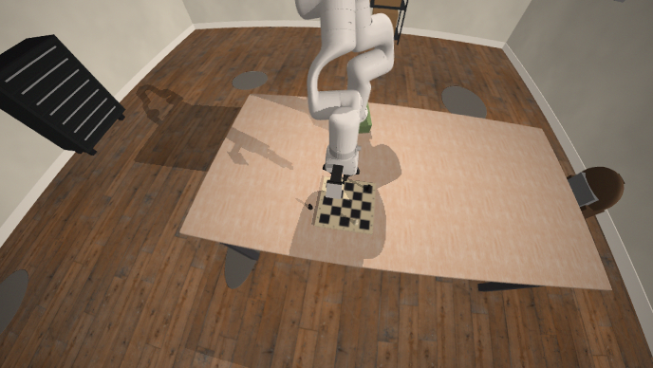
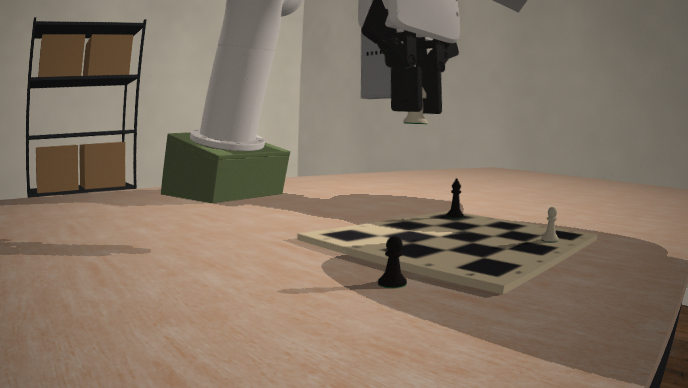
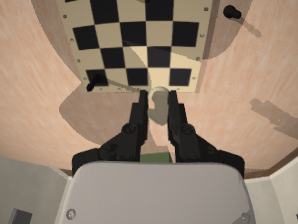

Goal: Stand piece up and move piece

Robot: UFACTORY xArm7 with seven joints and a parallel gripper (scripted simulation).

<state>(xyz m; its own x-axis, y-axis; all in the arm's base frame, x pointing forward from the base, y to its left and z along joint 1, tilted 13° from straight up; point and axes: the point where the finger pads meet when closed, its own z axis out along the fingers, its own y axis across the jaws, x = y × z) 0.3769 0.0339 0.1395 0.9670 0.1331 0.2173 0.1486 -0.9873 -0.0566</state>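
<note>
My hand is 3 cm short of the chessboard, 4 cm to the right of it and 13 cm above it. From my hand the other things lie so: white knight (2 cm below); then black pawn (9 cm ahead, 9 cm to the right, 12 cm below); then black bishop (6 cm behind, 11 cm to the left, 11 cm below).
</note>
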